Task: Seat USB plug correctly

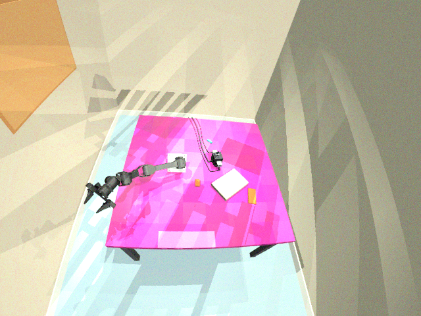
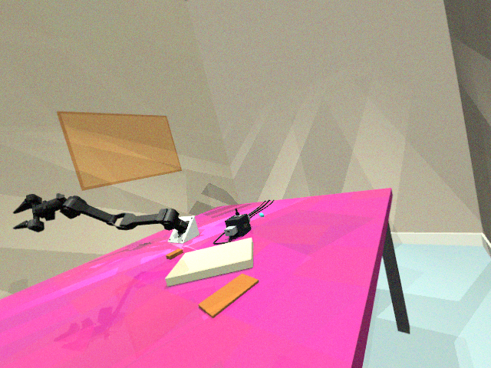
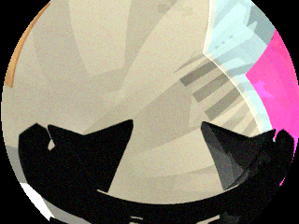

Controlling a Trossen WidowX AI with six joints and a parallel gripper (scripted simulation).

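Right now my gripper tip is 81 cm short of the usb plug, 57 cm to the right of it and 22 cm above it. Round my gripper tip: white slab 89 cm ahead, 31 cm to the left, 30 cm below; small cyan piece 79 cm ahead, 79 cm to the left, 31 cm below; small orange block 63 cm ahead, 33 cm to the left, 30 cm below.
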